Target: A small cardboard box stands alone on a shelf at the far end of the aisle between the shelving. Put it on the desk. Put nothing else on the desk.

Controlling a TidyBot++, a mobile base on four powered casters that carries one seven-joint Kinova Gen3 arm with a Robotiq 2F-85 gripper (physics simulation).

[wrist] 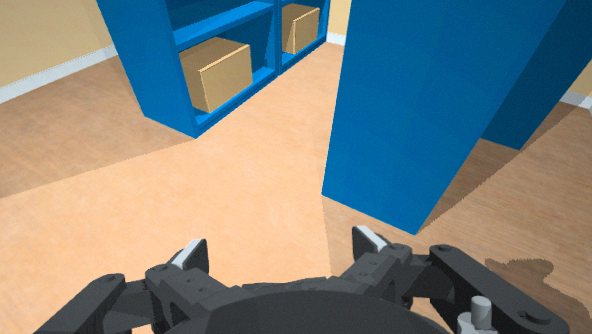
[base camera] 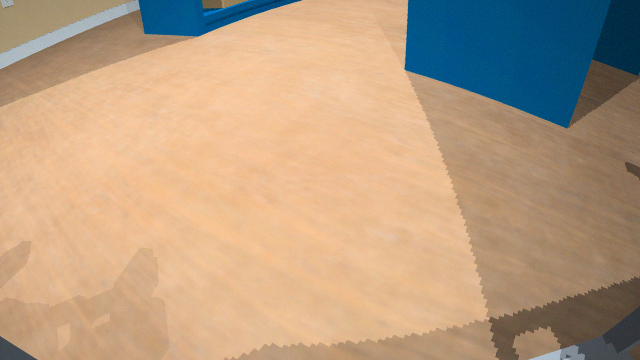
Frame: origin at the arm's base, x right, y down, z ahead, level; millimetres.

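Seen in the pictures: gripper, fingertip midpoint: (wrist: 281,248).
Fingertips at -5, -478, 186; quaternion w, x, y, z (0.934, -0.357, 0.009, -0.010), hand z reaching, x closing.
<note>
A point is followed by its place in that frame, as x, y, z.
My gripper (wrist: 281,248) @[-5, -478, 186] is open and empty in the wrist view, its fingers wide apart above the wooden floor. The small cardboard box and the desk do not show in the base camera view or the wrist view. The left shelving (wrist: 145,65) @[-618, 3, 1525] (base camera: 170,17) @[-578, 311, 1497] stands beyond the gripper, on the far side of the floor. The lower part of this shelving shows in the wrist view; its upper shelves are out of view.
A large cardboard box (wrist: 225,75) @[-239, 149, 1682] sits on the left shelving's bottom level, and another large box (wrist: 306,30) @[384, 178, 2554] sits farther along it. A tall blue shelving end panel (wrist: 400,110) @[415, -163, 788] (base camera: 495,55) @[426, 282, 780] stands at right. The aisle floor (wrist: 300,100) @[244, 397, 1774] runs between them. A wall is at far left.
</note>
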